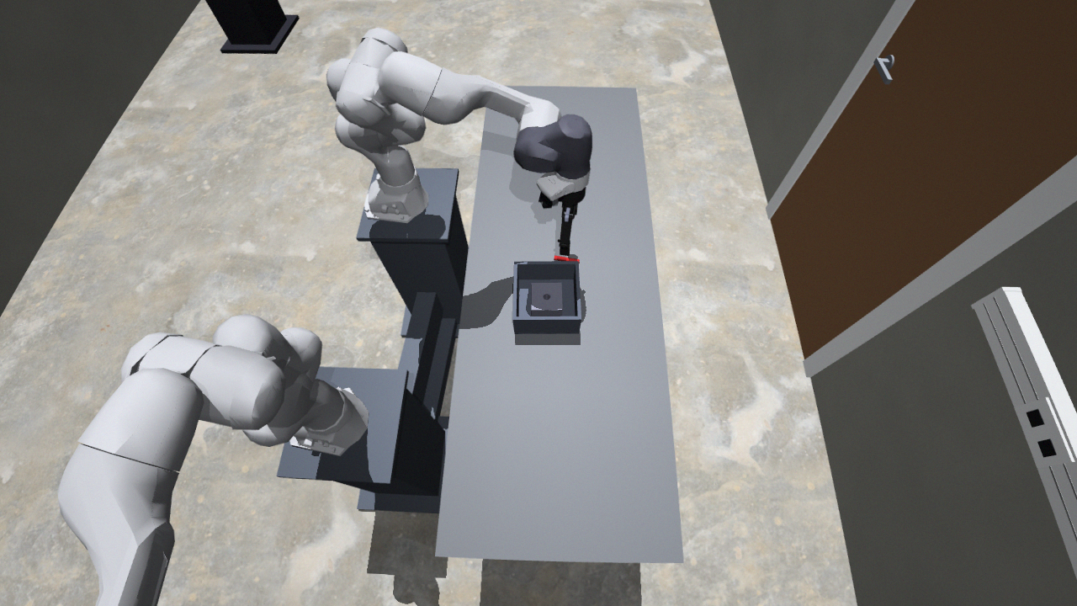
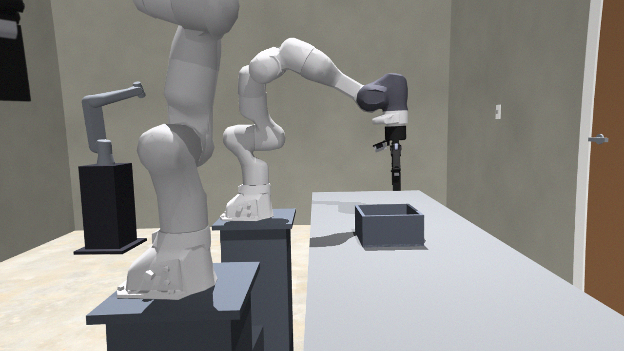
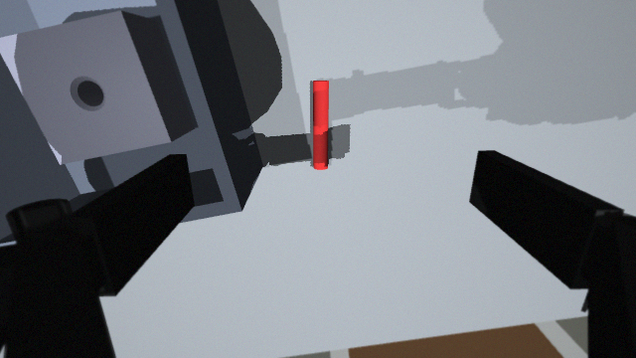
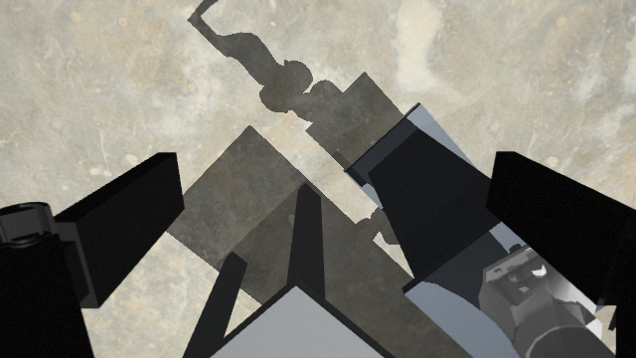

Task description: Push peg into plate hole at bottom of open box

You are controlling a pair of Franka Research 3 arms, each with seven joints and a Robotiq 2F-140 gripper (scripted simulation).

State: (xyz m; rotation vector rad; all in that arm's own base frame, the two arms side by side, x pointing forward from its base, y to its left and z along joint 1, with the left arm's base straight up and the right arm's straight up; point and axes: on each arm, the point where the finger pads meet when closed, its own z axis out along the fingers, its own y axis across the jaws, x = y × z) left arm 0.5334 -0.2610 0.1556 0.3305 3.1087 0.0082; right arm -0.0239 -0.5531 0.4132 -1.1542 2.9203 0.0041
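Observation:
My left gripper is now 150 mm above the red peg. From my left hand the other things lie so: plate 170 mm to the right, 110 mm below, 50 mm behind; then dark box 170 mm to the right, 130 mm below, 50 mm behind.

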